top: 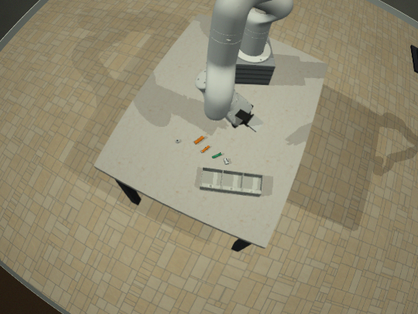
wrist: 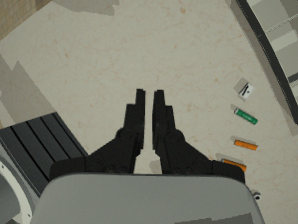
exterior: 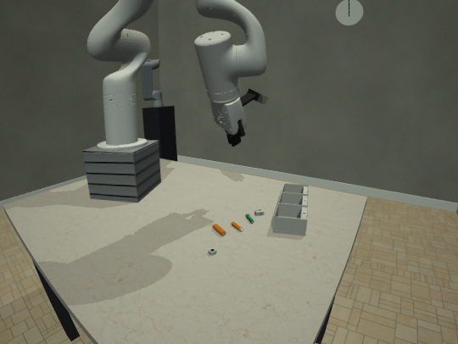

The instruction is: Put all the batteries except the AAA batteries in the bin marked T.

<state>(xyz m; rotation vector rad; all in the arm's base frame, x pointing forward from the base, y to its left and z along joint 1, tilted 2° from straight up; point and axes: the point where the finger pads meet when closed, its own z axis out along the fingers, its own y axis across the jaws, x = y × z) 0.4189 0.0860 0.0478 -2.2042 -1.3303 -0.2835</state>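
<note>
Right now my hand is 190 mm short of the grey bin, 190 mm above it and 10 mm to the right of it. From my hand the other things lie so: green battery (210 mm below, 90 mm ahead, 80 mm to the right); thin orange battery (210 mm below, 140 mm to the right, 80 mm ahead); thick orange battery (200 mm below, 180 mm to the right, 50 mm ahead).
</note>
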